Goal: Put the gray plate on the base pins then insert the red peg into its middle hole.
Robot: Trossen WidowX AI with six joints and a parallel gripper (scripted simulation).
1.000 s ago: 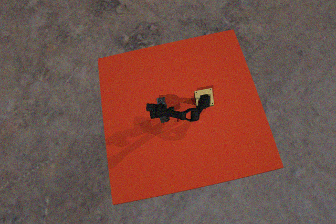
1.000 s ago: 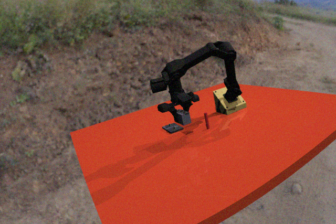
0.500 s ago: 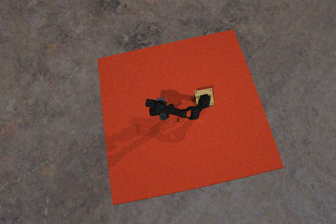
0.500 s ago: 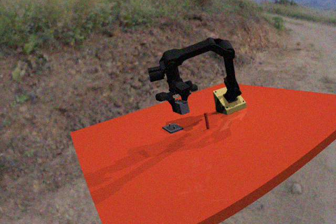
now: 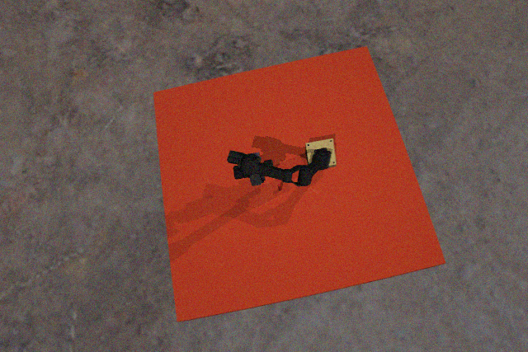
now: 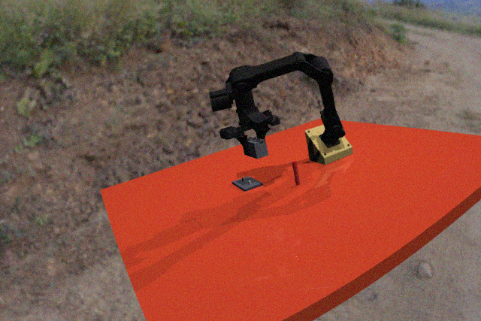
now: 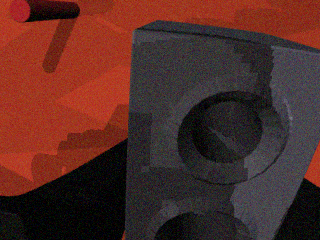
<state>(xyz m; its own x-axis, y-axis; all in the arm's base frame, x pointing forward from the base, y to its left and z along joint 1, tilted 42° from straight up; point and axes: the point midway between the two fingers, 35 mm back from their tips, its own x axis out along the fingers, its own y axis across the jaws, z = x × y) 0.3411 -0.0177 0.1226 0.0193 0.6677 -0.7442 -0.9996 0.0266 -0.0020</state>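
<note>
My gripper tip is now 130 mm above the base and 120 mm to the left of it. Round my gripper tip: red peg: 100 mm behind, 90 mm below, 50 mm to the left; then gray plate: 30 mm above.
</note>
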